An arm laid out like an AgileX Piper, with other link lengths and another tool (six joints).
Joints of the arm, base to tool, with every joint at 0 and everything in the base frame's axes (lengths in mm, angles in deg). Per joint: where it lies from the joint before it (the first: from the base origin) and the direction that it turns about. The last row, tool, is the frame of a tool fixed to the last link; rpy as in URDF.
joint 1: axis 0 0 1 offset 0.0 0.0 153.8
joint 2: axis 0 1 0 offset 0.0 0.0 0.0
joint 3: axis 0 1 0 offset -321.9 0.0 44.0
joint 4: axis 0.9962 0 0.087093 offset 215.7 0.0 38.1
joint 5: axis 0 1 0 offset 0.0 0.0 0.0
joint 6: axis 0.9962 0 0.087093 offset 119.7 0.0 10.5
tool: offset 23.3 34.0 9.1 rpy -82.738 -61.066 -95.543
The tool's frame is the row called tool.
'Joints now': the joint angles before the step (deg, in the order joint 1, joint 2, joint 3, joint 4, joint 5, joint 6). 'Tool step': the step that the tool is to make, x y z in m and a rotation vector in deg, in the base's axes. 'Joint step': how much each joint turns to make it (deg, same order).
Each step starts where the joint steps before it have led.
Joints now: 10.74 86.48 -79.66 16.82 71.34 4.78
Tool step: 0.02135 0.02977 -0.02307 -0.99 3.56 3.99
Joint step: 4.61 7.11 -3.37 -0.32 -0.23 0.62
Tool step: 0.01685 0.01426 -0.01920 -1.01 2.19 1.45
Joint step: 1.68 4.98 -2.30 -0.39 -0.36 0.19
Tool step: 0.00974 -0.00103 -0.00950 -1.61 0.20 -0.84
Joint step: 0.00 1.81 -0.68 -1.66 -0.72 0.95
